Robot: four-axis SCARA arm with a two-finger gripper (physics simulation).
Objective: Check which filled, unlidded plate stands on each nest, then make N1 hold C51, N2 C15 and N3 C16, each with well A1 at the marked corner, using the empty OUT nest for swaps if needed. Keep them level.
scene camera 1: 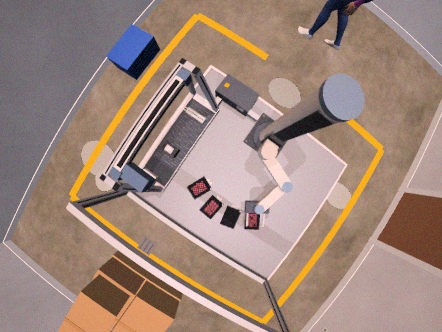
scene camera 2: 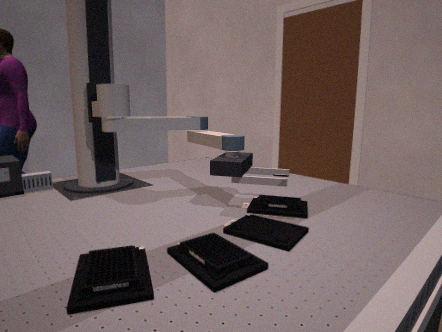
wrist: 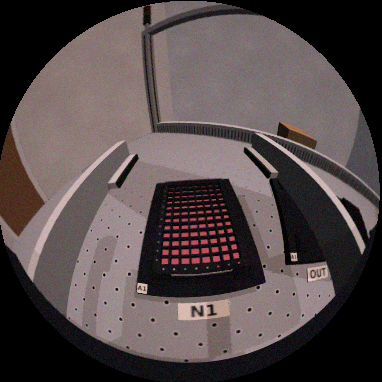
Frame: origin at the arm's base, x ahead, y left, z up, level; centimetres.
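Seen in the pictures: gripper, fingertip midpoint: [scene camera 1: 254, 226] [scene camera 2: 288, 177] [wrist: 190, 141]; arm's base at its link origin: [scene camera 2: 99, 187].
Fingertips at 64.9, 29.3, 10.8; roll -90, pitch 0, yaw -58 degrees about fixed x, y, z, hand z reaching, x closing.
Note:
Pixels of each thing's top centre, then the offset from my fingertips to it, as dx, dy, dz.
- nest N1 at its top centre: [wrist: 196, 218] [scene camera 2: 278, 202] -1.9, -1.4, -7.7
- filled plate with red wells, top centre: [wrist: 196, 213] [scene camera 2: 278, 200] [scene camera 1: 252, 220] -1.9, -1.4, -6.9
- black OUT nest at its top centre: [wrist: 310, 208] [scene camera 2: 266, 225] [scene camera 1: 230, 217] +6.4, -17.5, -7.7
My gripper [scene camera 1: 255, 218] [scene camera 2: 266, 176] [wrist: 190, 141] is open and empty. It hangs level above nest N1 [scene camera 2: 254, 210] [wrist: 200, 289]. A filled plate with red wells [scene camera 1: 252, 221] [scene camera 2: 280, 200] [wrist: 200, 225] sits flat on N1, between the fingers' lines in the wrist view but below them. N1's A1 mark is at its lower left corner there. The black OUT nest [scene camera 1: 230, 217] [scene camera 2: 266, 231] [wrist: 302, 235] is empty. Two more filled plates sit on the other nests, a middle one [scene camera 1: 211, 206] [scene camera 2: 215, 250] and an end one [scene camera 1: 199, 187] [scene camera 2: 112, 265]. Plate labels are unreadable here.
The arm's column [scene camera 1: 300, 112] [scene camera 2: 95, 150] stands at the table's back edge. A gantry unit with a dark deck [scene camera 1: 175, 145] stands beside the end nest. A grey box [scene camera 1: 236, 95] [scene camera 2: 10, 175] is near the column. A person [scene camera 1: 330, 22] [scene camera 2: 15, 100] stands beyond the table.

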